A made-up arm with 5 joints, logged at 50 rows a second.
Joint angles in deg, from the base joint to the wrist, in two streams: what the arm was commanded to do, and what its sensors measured. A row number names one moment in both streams.
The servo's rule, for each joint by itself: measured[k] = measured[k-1] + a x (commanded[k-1-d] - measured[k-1]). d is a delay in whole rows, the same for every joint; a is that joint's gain. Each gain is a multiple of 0.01, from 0.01 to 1. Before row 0 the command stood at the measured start. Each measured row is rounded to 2 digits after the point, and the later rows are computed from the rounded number. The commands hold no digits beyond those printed.
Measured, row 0: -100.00, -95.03, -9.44, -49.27, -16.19
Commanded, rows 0 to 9: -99.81, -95.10, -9.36, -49.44, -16.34; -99.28, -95.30, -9.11, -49.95, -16.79; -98.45, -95.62, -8.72, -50.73, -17.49; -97.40, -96.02, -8.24, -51.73, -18.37; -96.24, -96.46, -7.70, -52.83, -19.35; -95.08, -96.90, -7.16, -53.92, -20.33; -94.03, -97.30, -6.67, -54.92, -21.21; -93.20, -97.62, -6.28, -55.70, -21.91; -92.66, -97.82, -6.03, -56.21, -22.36; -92.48, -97.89, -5.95, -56.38, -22.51
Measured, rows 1 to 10: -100.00, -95.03, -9.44, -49.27, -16.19; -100.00, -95.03, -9.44, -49.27, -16.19; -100.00, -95.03, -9.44, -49.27, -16.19; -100.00, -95.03, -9.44, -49.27, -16.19; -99.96, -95.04, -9.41, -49.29, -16.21; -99.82, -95.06, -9.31, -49.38, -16.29; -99.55, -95.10, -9.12, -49.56, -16.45; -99.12, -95.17, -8.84, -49.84, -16.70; -98.54, -95.27, -8.48, -50.23, -17.04; -97.85, -95.40, -8.06, -50.71, -17.47
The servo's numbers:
d 4
a 0.20 0.08 0.32 0.13 0.13

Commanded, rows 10 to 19: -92.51, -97.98, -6.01, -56.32, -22.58; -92.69, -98.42, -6.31, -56.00, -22.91; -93.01, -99.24, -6.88, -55.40, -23.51; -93.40, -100.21, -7.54, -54.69, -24.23; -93.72, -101.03, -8.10, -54.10, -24.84; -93.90, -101.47, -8.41, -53.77, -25.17; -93.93, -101.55, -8.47, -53.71, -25.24; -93.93, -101.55, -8.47, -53.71, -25.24; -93.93, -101.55, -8.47, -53.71, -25.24; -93.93, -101.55, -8.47, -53.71, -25.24
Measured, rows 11 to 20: -97.09, -95.55, -7.62, -51.26, -17.96; -96.31, -95.72, -7.19, -51.84, -18.47; -95.58, -95.89, -6.82, -52.41, -18.98; -94.96, -96.05, -6.54, -52.93, -19.44; -94.47, -96.20, -6.37, -53.37, -19.85; -94.11, -96.38, -6.35, -53.71, -20.25; -93.89, -96.61, -6.52, -53.93, -20.67; -93.79, -96.90, -6.85, -54.03, -21.13; -93.78, -97.23, -7.25, -54.04, -21.61; -93.80, -97.57, -7.62, -54.00, -22.07
